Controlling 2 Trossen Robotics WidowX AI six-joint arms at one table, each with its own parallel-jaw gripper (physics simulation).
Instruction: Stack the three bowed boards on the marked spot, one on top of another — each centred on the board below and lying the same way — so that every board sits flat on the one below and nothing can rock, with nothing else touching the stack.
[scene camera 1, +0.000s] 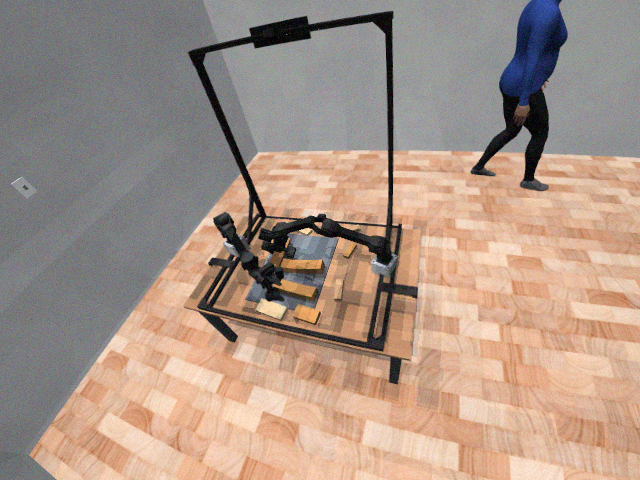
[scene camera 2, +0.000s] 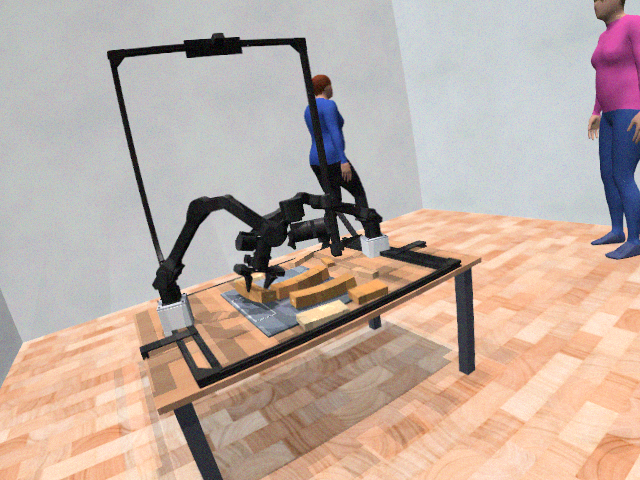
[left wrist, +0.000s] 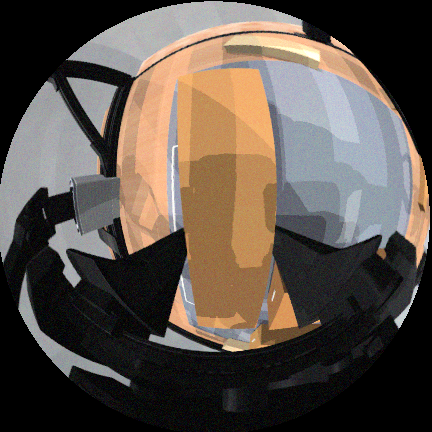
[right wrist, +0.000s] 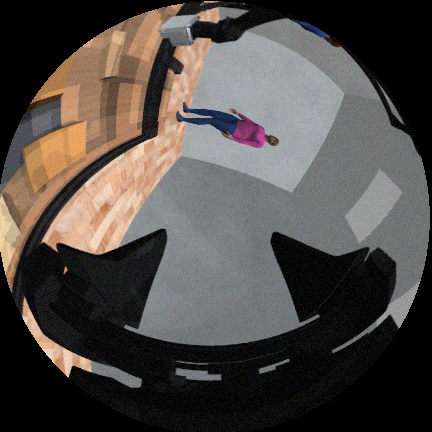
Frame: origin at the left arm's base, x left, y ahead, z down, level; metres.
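Seen in the pictures: left gripper, fingertip midpoint: (scene camera 1: 278, 255) (left wrist: 228, 231); right gripper, fingertip midpoint: (scene camera 1: 282, 293) (scene camera 2: 358, 219) (right wrist: 220, 236); left arm's base, link origin: (scene camera 1: 384, 259) (scene camera 2: 373, 235); right arm's base, link origin: (scene camera 2: 171, 300) (left wrist: 72, 204).
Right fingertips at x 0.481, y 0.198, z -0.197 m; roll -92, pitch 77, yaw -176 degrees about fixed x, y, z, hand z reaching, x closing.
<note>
Pixels of each thing's top centre, then the offset from my right fingertips to it. "pt": a spot on its surface instead. Level surfaces: height alone.
- marked outline, surface spot: (left wrist: 173, 190) pt dx -0.255, dy +0.438, dz +0.273 m
- grey mat, surface height: dz +0.273 m
- second bowed board, top centre: (scene camera 2: 299, 275) (scene camera 1: 301, 263) dx -0.267, dy +0.183, dz +0.221 m
- third bowed board, top centre: (scene camera 2: 322, 284) (scene camera 1: 294, 286) dx -0.132, dy +0.124, dz +0.225 m
- orange block, top centre: (right wrist: 58, 149) (scene camera 2: 367, 286) (scene camera 1: 305, 312) dx -0.053, dy -0.010, dz +0.242 m
My left gripper (scene camera 1: 279, 254) (scene camera 2: 258, 287) (left wrist: 228, 231) points down, shut on a bowed board (scene camera 2: 262, 296) (left wrist: 227, 200). This board lies over the marked outline (left wrist: 173, 190) on the grey mat (scene camera 1: 324, 245) (scene camera 2: 273, 325) (left wrist: 320, 125); its exact height is hard to tell. A second bowed board (scene camera 1: 305, 266) (scene camera 2: 305, 282) lies beside it on the mat, and a third bowed board (scene camera 1: 299, 289) (scene camera 2: 323, 292) lies nearer the table's front edge in scene camera 2. My right gripper (scene camera 1: 278, 285) (scene camera 2: 337, 229) (right wrist: 220, 236) is open and empty, pointing sideways above the boards.
A pale block (scene camera 1: 271, 308) (scene camera 2: 323, 313) and an orange block (scene camera 1: 307, 313) (scene camera 2: 368, 292) (right wrist: 57, 152) lie near the front edge. Smaller blocks (scene camera 1: 338, 289) (scene camera 1: 349, 250) and another pale block (scene camera 1: 306, 231) (left wrist: 270, 51) lie around the mat. A black frame (scene camera 1: 390, 129) (scene camera 2: 131, 149) rises over the table.
</note>
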